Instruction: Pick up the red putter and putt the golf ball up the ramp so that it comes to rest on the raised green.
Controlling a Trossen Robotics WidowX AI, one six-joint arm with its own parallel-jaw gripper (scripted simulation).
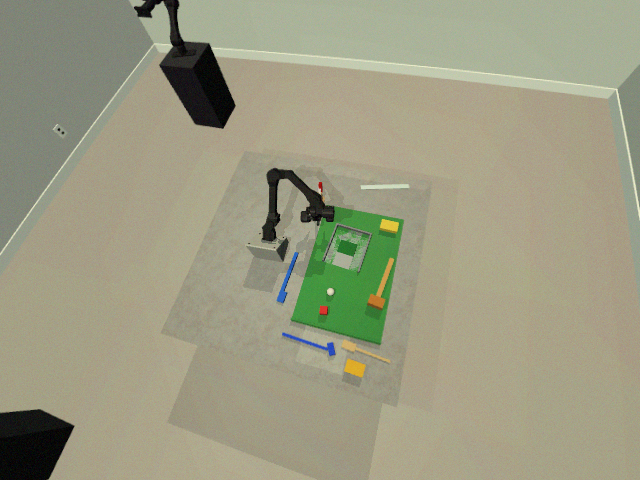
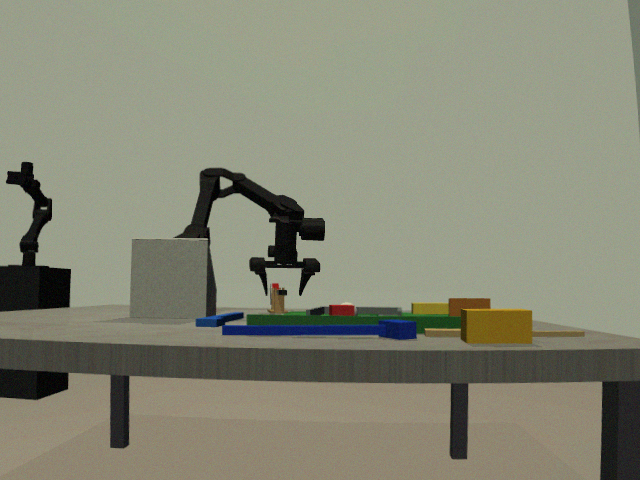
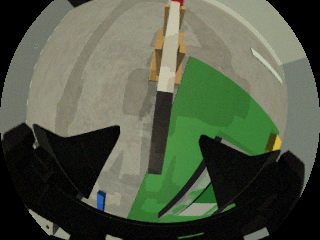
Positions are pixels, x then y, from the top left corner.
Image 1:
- green mat: 348, 311
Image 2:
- gripper: 283, 295
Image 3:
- gripper: 160, 134
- green mat: 207, 103
